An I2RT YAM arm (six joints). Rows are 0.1 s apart.
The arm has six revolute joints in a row. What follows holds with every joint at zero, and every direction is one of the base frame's. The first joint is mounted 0.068 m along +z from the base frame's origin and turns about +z. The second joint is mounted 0.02 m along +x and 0.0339 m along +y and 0.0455 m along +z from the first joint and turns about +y. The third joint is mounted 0.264 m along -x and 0.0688 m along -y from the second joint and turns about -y. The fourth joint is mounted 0.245 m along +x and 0.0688 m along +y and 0.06 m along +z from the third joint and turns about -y. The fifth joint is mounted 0.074 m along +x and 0.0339 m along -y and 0.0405 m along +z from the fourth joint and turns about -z. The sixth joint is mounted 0.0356 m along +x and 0.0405 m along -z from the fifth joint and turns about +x. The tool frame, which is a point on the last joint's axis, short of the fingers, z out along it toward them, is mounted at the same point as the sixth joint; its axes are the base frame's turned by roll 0, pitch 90 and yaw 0 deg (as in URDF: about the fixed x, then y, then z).
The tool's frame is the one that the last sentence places.
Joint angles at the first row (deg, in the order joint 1, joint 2, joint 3, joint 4, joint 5, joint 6):
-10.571 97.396 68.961 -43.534 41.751 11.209
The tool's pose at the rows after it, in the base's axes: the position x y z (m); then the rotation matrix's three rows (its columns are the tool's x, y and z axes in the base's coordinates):
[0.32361, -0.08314, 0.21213], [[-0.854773, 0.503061, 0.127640], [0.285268, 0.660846, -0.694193], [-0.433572, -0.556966, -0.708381]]
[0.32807, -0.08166, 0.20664], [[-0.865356, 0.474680, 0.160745], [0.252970, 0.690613, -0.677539], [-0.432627, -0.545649, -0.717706]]
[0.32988, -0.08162, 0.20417], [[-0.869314, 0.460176, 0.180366], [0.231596, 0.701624, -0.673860], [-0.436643, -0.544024, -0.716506]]
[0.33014, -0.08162, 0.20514], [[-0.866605, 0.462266, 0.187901], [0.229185, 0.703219, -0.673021], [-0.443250, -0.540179, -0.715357]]
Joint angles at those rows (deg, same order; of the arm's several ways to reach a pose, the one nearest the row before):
-10.377 98.000 68.642 -41.161 41.288 9.703
-10.121 98.588 67.929 -38.215 39.699 7.240
-10.102 98.697 67.309 -36.181 39.181 5.591
-10.108 98.520 67.261 -35.778 39.021 5.431

